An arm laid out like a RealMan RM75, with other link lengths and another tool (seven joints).
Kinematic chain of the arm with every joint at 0, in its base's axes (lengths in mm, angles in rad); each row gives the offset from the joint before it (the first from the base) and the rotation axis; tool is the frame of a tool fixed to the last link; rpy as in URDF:
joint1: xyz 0 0 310.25 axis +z
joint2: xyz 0 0 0 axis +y
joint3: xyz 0 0 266.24 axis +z
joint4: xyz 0 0 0 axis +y
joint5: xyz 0 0 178.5 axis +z
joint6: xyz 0 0 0 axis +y
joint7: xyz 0 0 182.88 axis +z
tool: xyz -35 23 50 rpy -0.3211 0 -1.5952
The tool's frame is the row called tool.
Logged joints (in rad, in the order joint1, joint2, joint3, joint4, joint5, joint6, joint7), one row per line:
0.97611 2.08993 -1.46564 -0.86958 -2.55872 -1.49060 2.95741
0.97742 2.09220 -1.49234 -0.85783 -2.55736 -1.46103 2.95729
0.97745 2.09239 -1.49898 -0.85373 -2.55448 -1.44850 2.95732
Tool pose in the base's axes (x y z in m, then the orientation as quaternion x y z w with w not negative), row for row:
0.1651 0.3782 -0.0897 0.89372 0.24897 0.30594 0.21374
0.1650 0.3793 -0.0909 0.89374 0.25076 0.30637 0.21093
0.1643 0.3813 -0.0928 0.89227 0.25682 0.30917 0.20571
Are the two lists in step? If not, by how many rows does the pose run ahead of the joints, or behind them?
The pose runs 1 row ahead of the joints: the pose in row i belongs to the joints in row i + 1.
